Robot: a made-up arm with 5 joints.
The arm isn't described. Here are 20 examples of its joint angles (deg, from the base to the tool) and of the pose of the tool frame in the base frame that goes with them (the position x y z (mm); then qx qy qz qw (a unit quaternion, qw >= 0)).
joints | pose
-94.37 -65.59 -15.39 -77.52 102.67 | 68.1 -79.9 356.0 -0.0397 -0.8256 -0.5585 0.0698
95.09 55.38 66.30 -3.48 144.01 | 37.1 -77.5 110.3 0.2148 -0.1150 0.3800 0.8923
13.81 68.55 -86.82 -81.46 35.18 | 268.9 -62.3 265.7 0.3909 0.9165 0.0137 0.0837
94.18 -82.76 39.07 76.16 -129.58 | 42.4 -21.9 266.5 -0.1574 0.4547 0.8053 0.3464
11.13 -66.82 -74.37 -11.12 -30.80 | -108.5 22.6 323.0 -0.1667 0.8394 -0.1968 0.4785
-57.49 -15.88 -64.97 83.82 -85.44 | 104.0 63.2 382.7 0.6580 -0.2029 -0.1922 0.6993
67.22 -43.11 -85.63 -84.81 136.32 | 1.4 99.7 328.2 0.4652 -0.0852 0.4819 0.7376
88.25 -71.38 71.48 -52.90 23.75 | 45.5 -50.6 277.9 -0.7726 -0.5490 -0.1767 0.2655
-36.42 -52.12 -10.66 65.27 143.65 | 91.0 16.9 351.1 -0.5466 -0.4237 0.7221 0.0171
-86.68 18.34 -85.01 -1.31 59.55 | 70.2 141.9 397.6 0.2534 -0.9483 0.1813 0.0599
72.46 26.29 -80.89 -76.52 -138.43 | 84.1 -128.3 372.8 0.5287 -0.7727 0.3361 0.1017
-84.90 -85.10 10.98 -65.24 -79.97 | 54.6 -82.8 331.2 -0.9034 0.0977 0.0078 0.4175
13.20 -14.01 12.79 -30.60 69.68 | 203.2 -44.5 321.9 -0.5622 -0.6690 0.2196 0.4338
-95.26 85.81 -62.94 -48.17 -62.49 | 37.7 264.9 147.0 0.8326 -0.1428 0.1384 0.5169
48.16 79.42 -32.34 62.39 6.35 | 178.4 -153.6 75.0 0.0738 0.1522 -0.3740 0.9119
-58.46 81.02 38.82 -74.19 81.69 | 130.6 109.1 65.1 -0.0670 -0.3714 0.8627 0.3367
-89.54 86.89 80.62 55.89 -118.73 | 62.3 31.7 164.7 -0.8849 -0.2459 -0.1090 0.3802
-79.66 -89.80 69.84 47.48 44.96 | 69.1 38.0 225.6 0.1667 -0.4911 0.7472 0.4156
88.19 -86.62 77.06 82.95 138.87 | 44.7 -23.5 196.9 -0.1338 0.0544 0.4016 0.9043
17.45 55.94 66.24 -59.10 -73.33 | 159.5 -42.9 109.3 0.1140 -0.2029 -0.7088 0.6659
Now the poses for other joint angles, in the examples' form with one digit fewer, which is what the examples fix.
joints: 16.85 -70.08 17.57 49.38 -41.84
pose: 79 -17 321 0.174 -0.705 -0.351 0.591
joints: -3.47 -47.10 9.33 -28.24 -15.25
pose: 110 -6 371 0.183 -0.961 -0.026 0.206
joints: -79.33 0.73 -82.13 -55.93 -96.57
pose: 70 43 408 -0.916 0.010 -0.070 0.395
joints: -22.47 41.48 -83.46 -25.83 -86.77
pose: 248 71 344 0.814 -0.549 -0.106 0.160
